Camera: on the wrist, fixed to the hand. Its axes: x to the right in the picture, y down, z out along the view.
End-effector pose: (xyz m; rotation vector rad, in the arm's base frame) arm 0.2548 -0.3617 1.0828 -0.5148 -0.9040 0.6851
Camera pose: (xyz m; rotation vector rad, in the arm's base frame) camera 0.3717 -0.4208 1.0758 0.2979 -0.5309 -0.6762
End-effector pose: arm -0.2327 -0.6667 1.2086 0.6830 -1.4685 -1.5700
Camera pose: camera -0.1578 -0.7299 1.1213 -2.3522 0.6428 1.8637
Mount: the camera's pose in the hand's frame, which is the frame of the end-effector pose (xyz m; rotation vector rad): 0.0043 -0.0725 -0.1093 0.2516 0.4560 -1.5069
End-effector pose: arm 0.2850 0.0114 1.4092 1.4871 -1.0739 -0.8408
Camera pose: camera 0.4005 0.0472 1.3582 2.4991 0.5046 -1.2263
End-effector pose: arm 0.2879 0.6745 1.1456 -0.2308 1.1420 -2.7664
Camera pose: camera 0.2574 0.7997 1.1208 0.2603 -0.2822 1.7053
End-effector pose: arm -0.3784 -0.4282 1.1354 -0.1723 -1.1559 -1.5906
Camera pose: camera -0.3908 -0.5179 1.0404 1.4696 -1.0847 -2.4600
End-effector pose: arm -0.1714 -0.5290 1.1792 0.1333 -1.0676 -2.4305
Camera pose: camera -0.1734 -0.5620 1.0522 -1.3062 0.7501 1.8786
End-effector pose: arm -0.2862 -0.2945 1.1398 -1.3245 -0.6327 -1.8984
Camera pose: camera -0.4076 -0.3314 1.1063 0.0043 1.5298 2.4247
